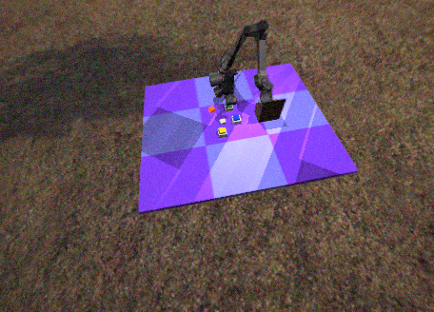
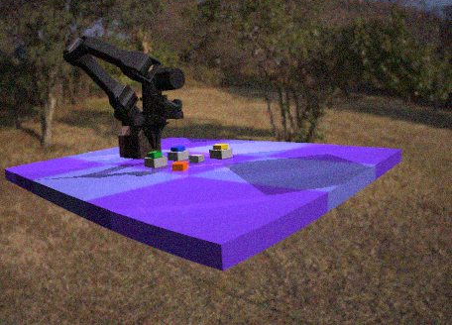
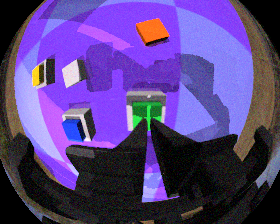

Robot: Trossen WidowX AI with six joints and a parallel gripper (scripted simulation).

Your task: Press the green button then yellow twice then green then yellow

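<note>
Now: gripper tip 20 mm above the green button. Also, from my gripper tip: yellow button (50 mm ahead, 190 mm to the left, 20 mm below); blue button (40 mm behind, 110 mm to the left, 20 mm below); orange block (110 mm ahead, 10 mm to the left, 40 mm below).
</note>
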